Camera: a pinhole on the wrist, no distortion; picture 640 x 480 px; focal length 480.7 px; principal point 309.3 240.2 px. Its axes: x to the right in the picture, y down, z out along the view. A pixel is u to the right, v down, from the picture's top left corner.
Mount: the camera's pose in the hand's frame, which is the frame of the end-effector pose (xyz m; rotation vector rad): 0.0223 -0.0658 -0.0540 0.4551 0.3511 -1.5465
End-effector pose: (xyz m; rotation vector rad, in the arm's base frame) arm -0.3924 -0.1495 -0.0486 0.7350 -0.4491 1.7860
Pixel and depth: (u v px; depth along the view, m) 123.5 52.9 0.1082
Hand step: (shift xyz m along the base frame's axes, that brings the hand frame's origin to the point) 0.0972 -0.0288 0.0200
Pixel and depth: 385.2 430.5 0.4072
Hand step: 0.3474 0.0439 0.2923
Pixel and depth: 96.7 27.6 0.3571
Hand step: 0.2105 -0.2835 0.1256
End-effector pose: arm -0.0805 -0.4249 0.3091 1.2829 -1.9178 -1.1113
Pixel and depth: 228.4 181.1 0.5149
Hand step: -0.2132 0.1625 -0.4227
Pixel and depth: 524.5 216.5 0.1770
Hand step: 0.0501 -0.0253 -0.2225
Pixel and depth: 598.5 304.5 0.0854
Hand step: 0.0618 -0.0570 -0.1307
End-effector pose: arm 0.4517 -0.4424 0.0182 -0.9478 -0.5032 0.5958
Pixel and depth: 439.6 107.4 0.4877
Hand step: -0.1913 -0.1060 0.4839
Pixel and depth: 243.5 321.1 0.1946
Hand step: -0.0176 0.0431 0.1893
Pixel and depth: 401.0 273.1 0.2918
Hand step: -0.0296 0.0029 0.3102
